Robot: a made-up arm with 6 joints.
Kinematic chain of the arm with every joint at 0, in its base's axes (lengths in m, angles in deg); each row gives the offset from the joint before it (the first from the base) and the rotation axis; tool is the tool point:
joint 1: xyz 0 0 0.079 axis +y
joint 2: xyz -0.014 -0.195 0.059 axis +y
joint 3: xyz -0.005 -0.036 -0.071 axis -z
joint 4: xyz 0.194 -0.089 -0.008 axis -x
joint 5: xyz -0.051 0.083 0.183 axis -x
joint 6: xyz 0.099 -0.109 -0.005 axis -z
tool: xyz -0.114 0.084 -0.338
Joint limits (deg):
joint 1: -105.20..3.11
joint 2: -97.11..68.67
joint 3: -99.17..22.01
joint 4: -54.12..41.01
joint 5: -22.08..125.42
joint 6: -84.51..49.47
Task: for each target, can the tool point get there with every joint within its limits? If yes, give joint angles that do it. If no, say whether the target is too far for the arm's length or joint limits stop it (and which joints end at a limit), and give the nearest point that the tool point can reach.
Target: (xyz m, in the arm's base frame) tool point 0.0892 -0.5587 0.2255
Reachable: yes | joints -38.66 18.06 -5.85 0.71 78.82 5.95
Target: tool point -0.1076 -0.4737 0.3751
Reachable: yes | joints -82.13 41.05 -11.80 11.04 101.29 -10.47
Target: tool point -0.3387 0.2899 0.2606
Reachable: no: joint limits stop it (at a limit: joint 1, joint 3, joint 6) | nearest point -0.3676 0.0676 0.2819 | short by 0.225 m
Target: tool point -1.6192 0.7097 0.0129
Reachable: no: too far | nearest point -0.6381 0.0074 0.0530 | short by 1.207 m
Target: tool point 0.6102 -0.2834 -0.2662
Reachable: no: joint limits stop it (at a limit: joint 1, joint 4, joint 5, joint 6) | nearest point 0.5113 -0.2751 -0.2017 | short by 0.118 m
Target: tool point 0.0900 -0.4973 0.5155
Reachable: yes | joints -12.89 -31.00 -39.27 -17.39 95.61 -51.96
